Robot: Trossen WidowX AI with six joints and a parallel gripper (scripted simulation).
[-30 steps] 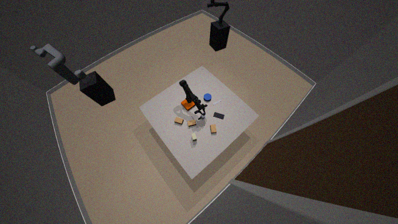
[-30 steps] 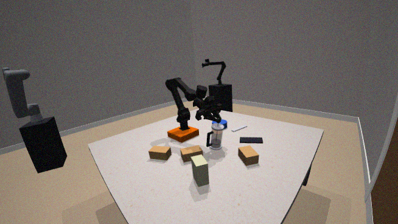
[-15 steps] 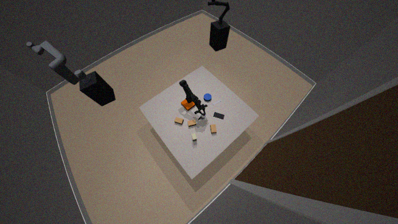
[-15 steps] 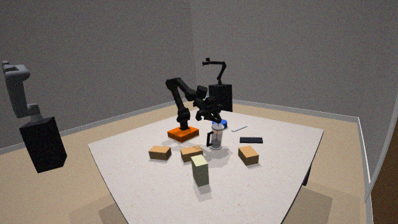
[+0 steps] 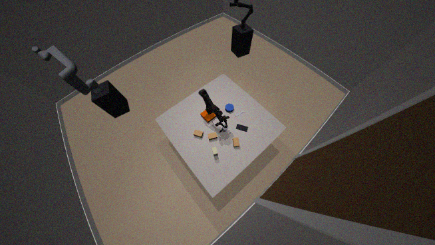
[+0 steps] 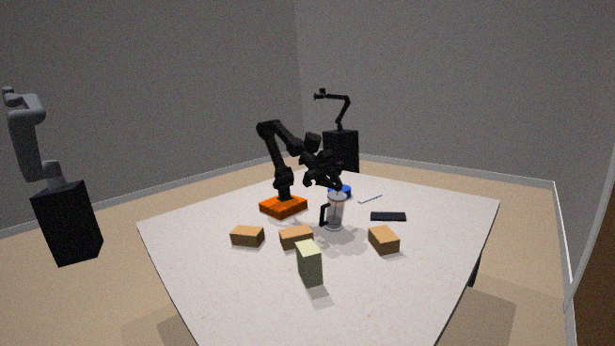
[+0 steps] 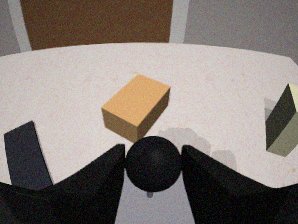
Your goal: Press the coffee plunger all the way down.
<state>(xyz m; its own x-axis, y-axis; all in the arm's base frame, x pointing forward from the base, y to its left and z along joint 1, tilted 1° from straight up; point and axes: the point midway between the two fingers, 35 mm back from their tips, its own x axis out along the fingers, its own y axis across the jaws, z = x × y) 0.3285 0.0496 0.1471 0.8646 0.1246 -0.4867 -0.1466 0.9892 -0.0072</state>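
Now: the coffee press 2 cm behind my gripper tip, 2 cm to the right of it and 9 cm below it. Also, from my gripper tip: black slab 5 cm ahead, 22 cm to the left, 18 cm below; then pale block 17 cm ahead, 25 cm to the right, 12 cm below.
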